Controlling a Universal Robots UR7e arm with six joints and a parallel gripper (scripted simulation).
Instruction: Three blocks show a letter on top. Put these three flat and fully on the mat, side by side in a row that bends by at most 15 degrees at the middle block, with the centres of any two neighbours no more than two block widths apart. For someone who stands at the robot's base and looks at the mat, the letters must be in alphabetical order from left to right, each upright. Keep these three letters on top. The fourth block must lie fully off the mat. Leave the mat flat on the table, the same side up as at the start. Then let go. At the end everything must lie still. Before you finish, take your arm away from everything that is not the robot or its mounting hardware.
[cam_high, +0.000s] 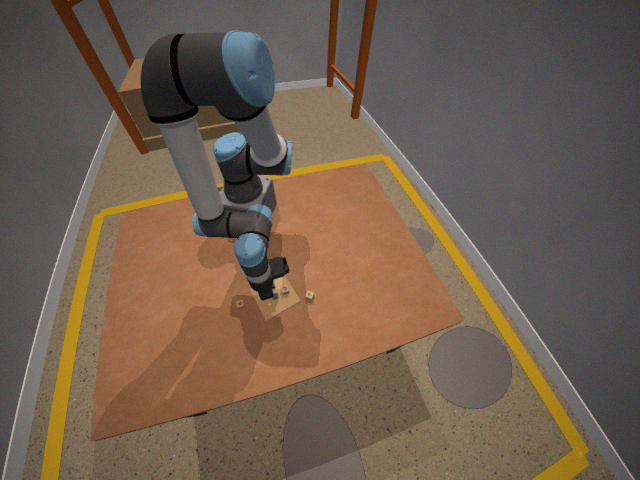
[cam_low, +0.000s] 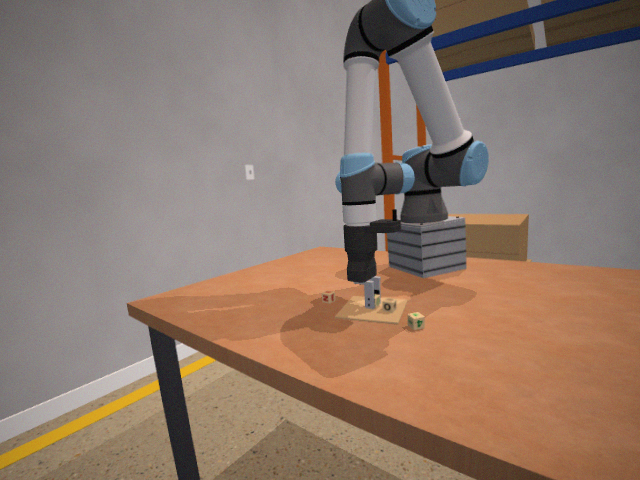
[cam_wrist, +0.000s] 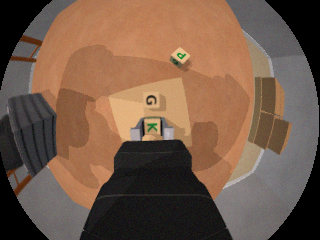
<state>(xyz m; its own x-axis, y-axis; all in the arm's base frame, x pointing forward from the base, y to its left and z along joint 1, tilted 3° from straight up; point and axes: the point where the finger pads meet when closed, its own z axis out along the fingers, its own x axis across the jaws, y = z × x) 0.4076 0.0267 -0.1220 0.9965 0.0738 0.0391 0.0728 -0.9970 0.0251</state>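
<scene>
My gripper is now 20 mm above the tan mat.
</scene>
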